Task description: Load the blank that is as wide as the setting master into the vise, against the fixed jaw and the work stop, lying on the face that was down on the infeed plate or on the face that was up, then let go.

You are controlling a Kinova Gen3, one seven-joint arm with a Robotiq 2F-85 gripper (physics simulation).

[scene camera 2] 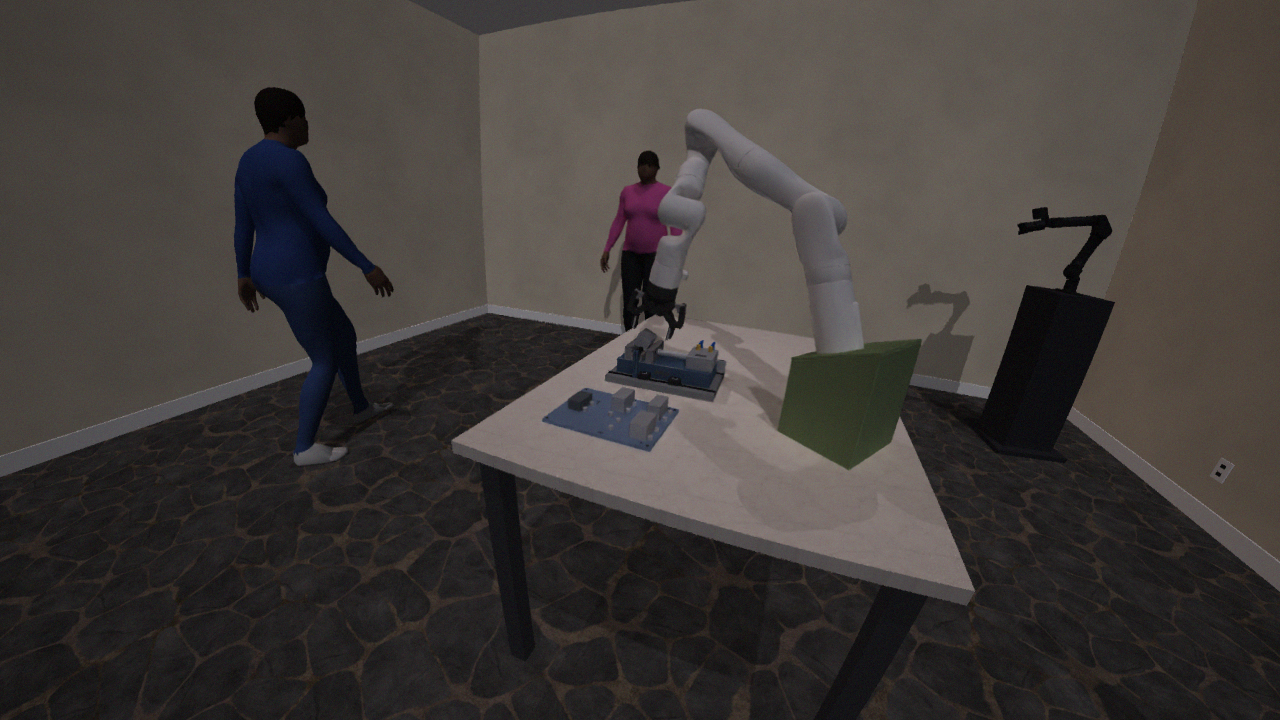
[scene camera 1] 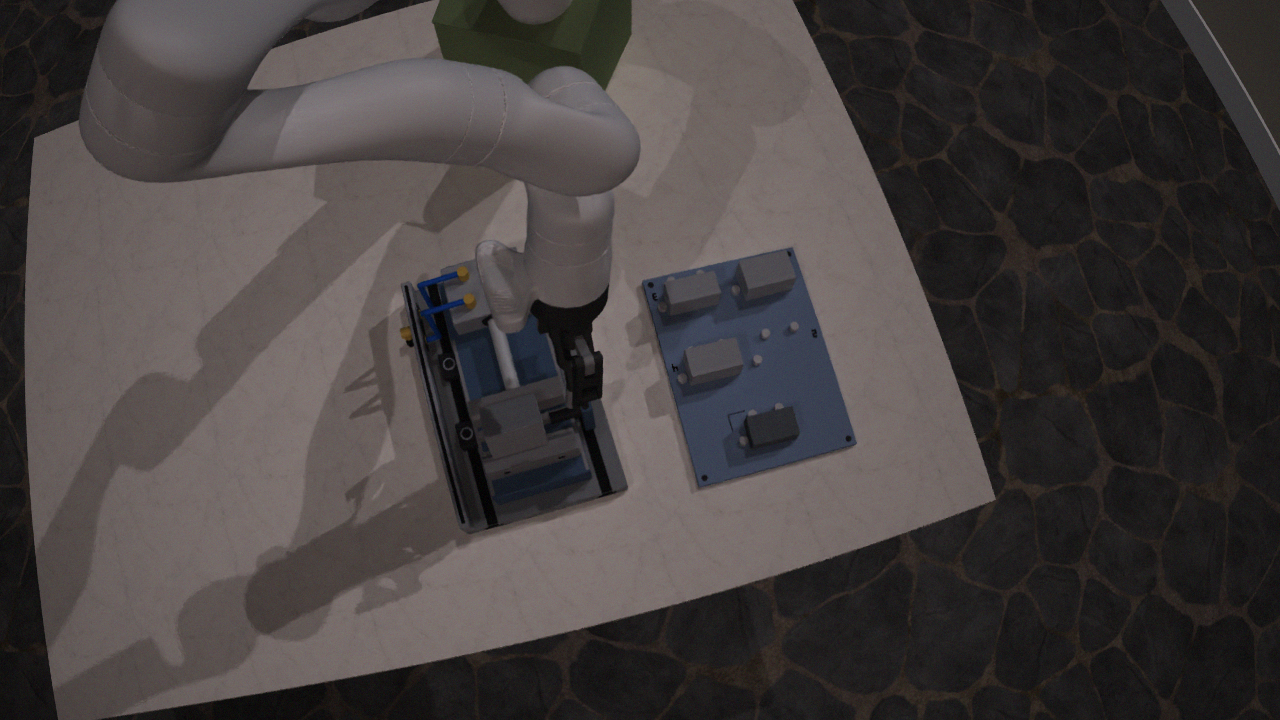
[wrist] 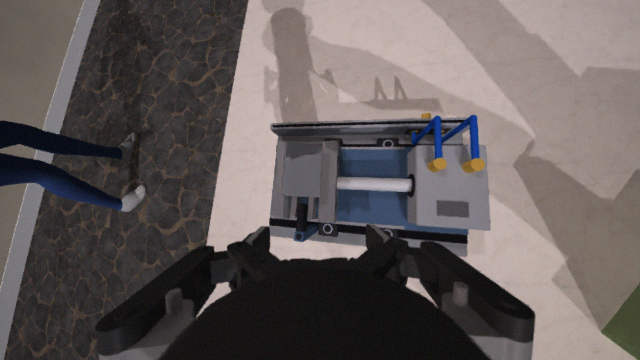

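Pixels of known places: gripper, fingertip midpoint: point(scene camera 2: 650, 333) point(scene camera 1: 562, 365) point(wrist: 318, 236); arm's base, origin of the base link: point(scene camera 2: 838, 350).
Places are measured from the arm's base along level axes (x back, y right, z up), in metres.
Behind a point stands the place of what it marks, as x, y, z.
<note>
A grey blank point(scene camera 1: 512, 420) {-0.463, 0.198, -0.076} point(wrist: 302, 169) {-0.457, 0.198, -0.079} sits in the vise point(scene camera 1: 541, 484) {-0.522, 0.195, -0.141} point(scene camera 2: 684, 369) {-0.338, 0.127, -0.141} point(wrist: 442, 185) {-0.308, 0.175, -0.105}, between the end fixed jaw point(wrist: 278, 182) and the moving jaw point(wrist: 328, 182). It looks tilted in scene camera 2; its seating below is hidden. The black rod of the work stop point(scene camera 1: 560, 416) {-0.469, 0.150, -0.106} point(wrist: 302, 215) {-0.465, 0.146, -0.105} points at its side; contact cannot be told. My gripper point(scene camera 1: 586, 398) point(scene camera 2: 654, 329) {-0.436, 0.131, -0.055} point(wrist: 318, 236) {-0.436, 0.131, -0.055} is open and empty, above the vise's stop side. The dark setting master point(scene camera 1: 771, 427) {-0.553, -0.062, -0.168} point(scene camera 2: 580, 400) {-0.542, -0.087, -0.168} and three light grey blocks point(scene camera 1: 713, 360) {-0.460, -0.031, -0.157} point(scene camera 1: 691, 291) {-0.374, -0.042, -0.157} point(scene camera 1: 766, 274) {-0.387, -0.132, -0.157} stand on the infeed plate point(scene camera 1: 805, 385) {-0.519, -0.126, -0.193} point(scene camera 2: 597, 428) {-0.477, -0.151, -0.193}.
Blue posts with yellow tips point(scene camera 1: 447, 306) {-0.313, 0.222, -0.091} point(wrist: 474, 142) {-0.280, 0.216, -0.092} rise at the vise's screw end. A raised rail point(wrist: 350, 128) {-0.402, 0.273, -0.154} runs along the vise's far side. A green block point(scene camera 1: 572, 53) {-0.092, -0.009, -0.028} point(scene camera 2: 845, 402) {0.007, -0.108, -0.070} surrounds the arm's base. Small white pins point(scene camera 1: 765, 334) {-0.446, -0.107, -0.185} stand on the plate. Two people stand beyond the table.
</note>
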